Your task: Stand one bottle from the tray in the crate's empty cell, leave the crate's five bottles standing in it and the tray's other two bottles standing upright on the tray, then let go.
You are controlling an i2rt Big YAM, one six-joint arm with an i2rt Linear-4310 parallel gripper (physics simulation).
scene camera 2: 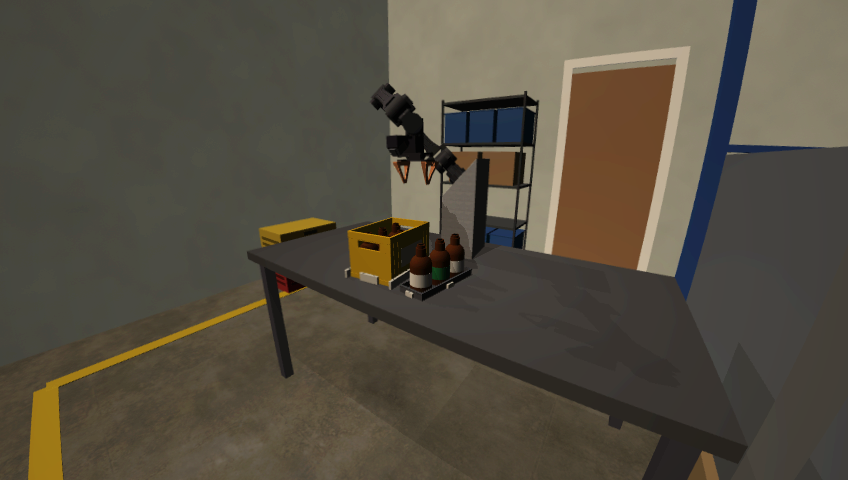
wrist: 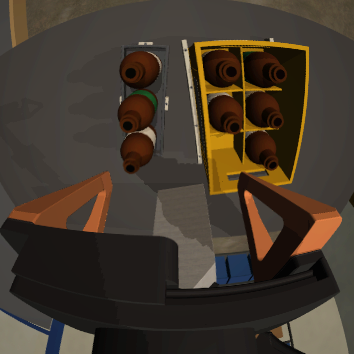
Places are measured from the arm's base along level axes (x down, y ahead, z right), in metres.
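Pixels of known places: gripper, between the fingertips: [scene camera 2: 416, 184] [wrist: 174, 178]; arm's base, origin of its link: [scene camera 2: 463, 181].
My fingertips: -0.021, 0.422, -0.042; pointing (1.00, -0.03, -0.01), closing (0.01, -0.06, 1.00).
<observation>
For each thing: its top centre in the pictures, then the offset to it from my fingertips, as dx, dy, dz. Level surfaces: height alone.
- yellow crate, centre of its top: [wrist: 259, 125] [scene camera 2: 391, 226] +0.167, -0.026, +0.137
- dark tray, centre of its top: [wrist: 142, 103] [scene camera 2: 437, 276] +0.316, -0.022, -0.078
- table, height of its surface: dx +0.342
The yellow crate [scene camera 2: 370, 261] [wrist: 220, 186] holds five brown bottles standing in its cells; its empty cell [wrist: 222, 155] is the near-left one in the wrist view. Three brown bottles stand upright in a row on the dark tray [scene camera 2: 437, 290] [wrist: 162, 130] beside the crate: a white-labelled one [scene camera 2: 420, 267] [wrist: 140, 69], a green-labelled one [scene camera 2: 439, 260] [wrist: 137, 111] in the middle, and another white-labelled one [scene camera 2: 455, 252] [wrist: 137, 149] nearest the arm's base. My gripper [scene camera 2: 416, 182] [wrist: 174, 178] is open and empty, high above the table, with its fingers pointing down.
A grey pedestal [scene camera 2: 466, 208] [wrist: 180, 215] stands at the table's back edge below the arm. White brackets [scene camera 2: 368, 277] [wrist: 192, 100] line the crate's base. A shelf rack [scene camera 2: 537, 127] with blue bins stands behind the table [scene camera 2: 535, 321]. A yellow box [scene camera 2: 297, 227] is beyond its left end.
</observation>
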